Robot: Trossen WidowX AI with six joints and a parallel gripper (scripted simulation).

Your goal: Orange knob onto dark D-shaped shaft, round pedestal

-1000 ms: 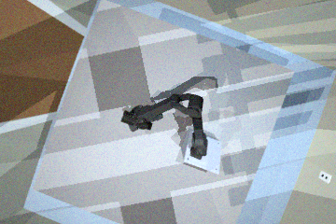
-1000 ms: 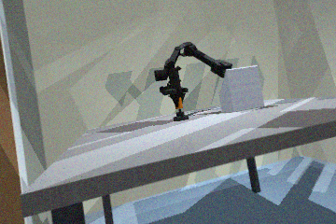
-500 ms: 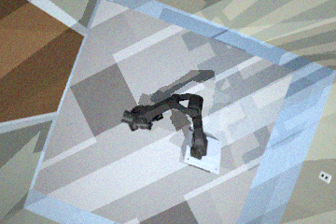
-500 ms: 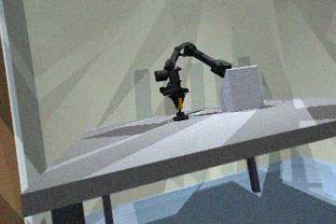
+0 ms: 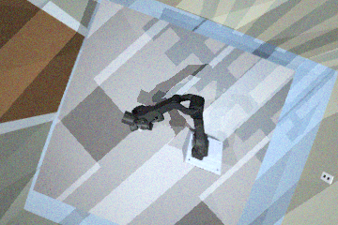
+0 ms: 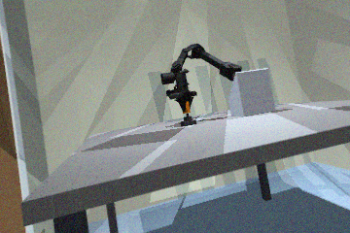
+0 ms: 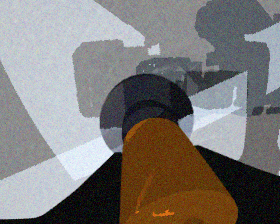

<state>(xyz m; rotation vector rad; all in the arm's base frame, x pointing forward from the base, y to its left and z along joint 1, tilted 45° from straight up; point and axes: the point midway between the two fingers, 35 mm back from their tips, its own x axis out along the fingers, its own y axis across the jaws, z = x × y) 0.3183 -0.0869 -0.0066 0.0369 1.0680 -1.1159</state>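
My gripper tip is now 20 mm below the orange knob. Round my gripper tip: dark round pedestal (40 mm below).
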